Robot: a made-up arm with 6 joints. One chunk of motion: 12 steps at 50 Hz.
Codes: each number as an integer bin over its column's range. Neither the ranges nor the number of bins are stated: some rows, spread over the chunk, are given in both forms.
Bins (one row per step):
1: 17 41 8 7 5 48
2: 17 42 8 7 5 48
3: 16 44 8 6 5 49
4: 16 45 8 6 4 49
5: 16 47 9 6 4 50
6: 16 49 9 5 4 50
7: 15 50 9 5 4 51
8: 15 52 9 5 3 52
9: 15 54 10 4 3 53
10: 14 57 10 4 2 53
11: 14 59 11 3 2 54
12: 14 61 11 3 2 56
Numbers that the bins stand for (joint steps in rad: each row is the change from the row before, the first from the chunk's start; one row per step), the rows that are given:
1: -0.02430 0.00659 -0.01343 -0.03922 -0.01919 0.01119
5: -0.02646 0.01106 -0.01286 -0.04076 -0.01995 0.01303
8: -0.02862 0.01479 -0.01286 -0.04230 -0.02071 0.01487
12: -0.03078 0.02151 -0.01171 -0.04538 -0.02148 0.01856
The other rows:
2: -0.02430 0.00733 -0.01343 -0.03922 -0.01919 0.01119
3: -0.02646 0.00883 -0.01343 -0.04076 -0.01919 0.01211
4: -0.02646 0.00957 -0.01343 -0.04076 -0.01995 0.01211
6: -0.02646 0.01256 -0.01286 -0.04230 -0.01995 0.01303
7: -0.02862 0.01330 -0.01286 -0.04230 -0.01995 0.01395
9: -0.02862 0.01629 -0.01229 -0.04384 -0.02071 0.01579
10: -0.03078 0.01852 -0.01229 -0.04384 -0.02148 0.01579
11: -0.03078 0.02002 -0.01171 -0.04538 -0.02148 0.01671

